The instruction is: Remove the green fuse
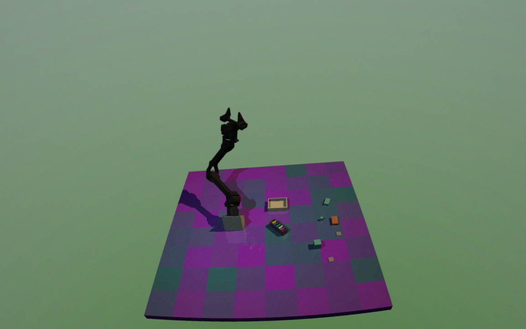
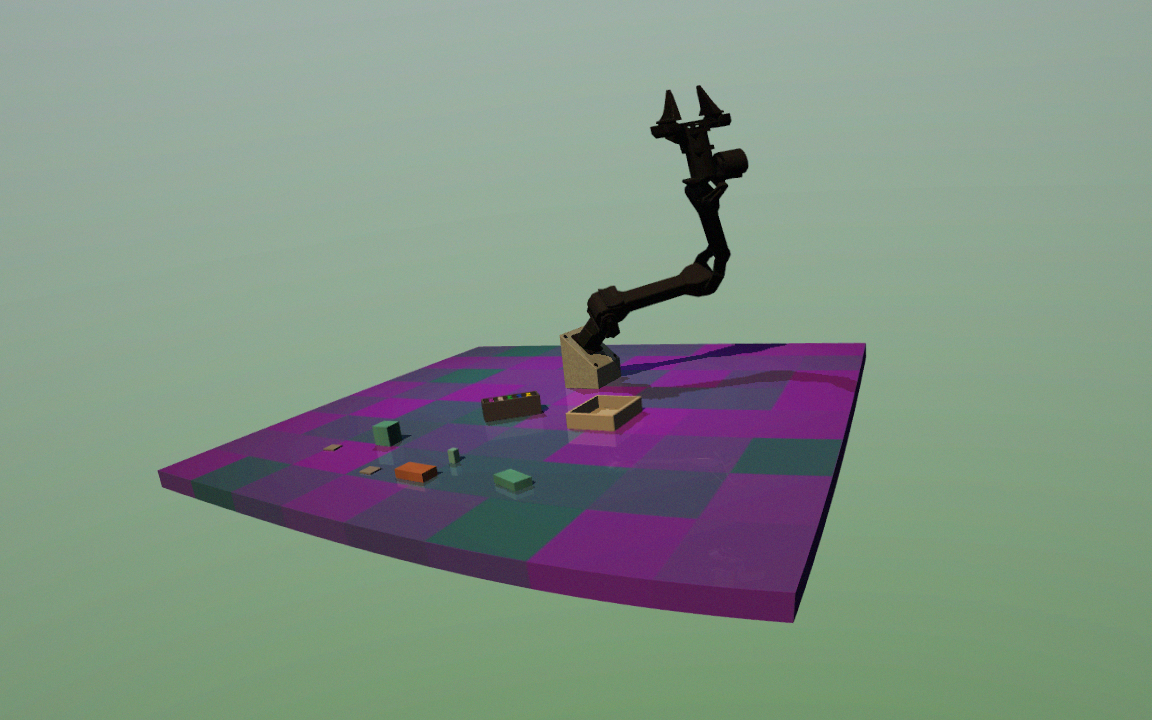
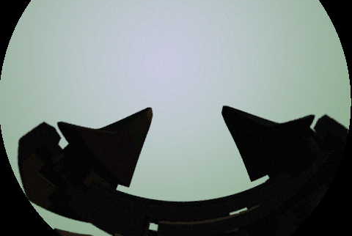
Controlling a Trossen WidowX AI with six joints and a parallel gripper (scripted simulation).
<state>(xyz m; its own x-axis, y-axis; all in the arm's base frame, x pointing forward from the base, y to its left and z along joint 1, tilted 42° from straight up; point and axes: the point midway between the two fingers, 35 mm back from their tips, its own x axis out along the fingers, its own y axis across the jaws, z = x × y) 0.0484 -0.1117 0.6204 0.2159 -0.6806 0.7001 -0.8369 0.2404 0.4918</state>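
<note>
My gripper tip is now 64 cm above the green fuse, 35 cm to the left of it and 25 cm short of it. From my gripper tip the other things lie so: tan tray 66 cm below, 24 cm ahead, 14 cm to the right; blue fuse 64 cm below, 34 cm to the right, 24 cm ahead; yellow fuse 64 cm below, 33 cm to the right, 23 cm ahead.
</note>
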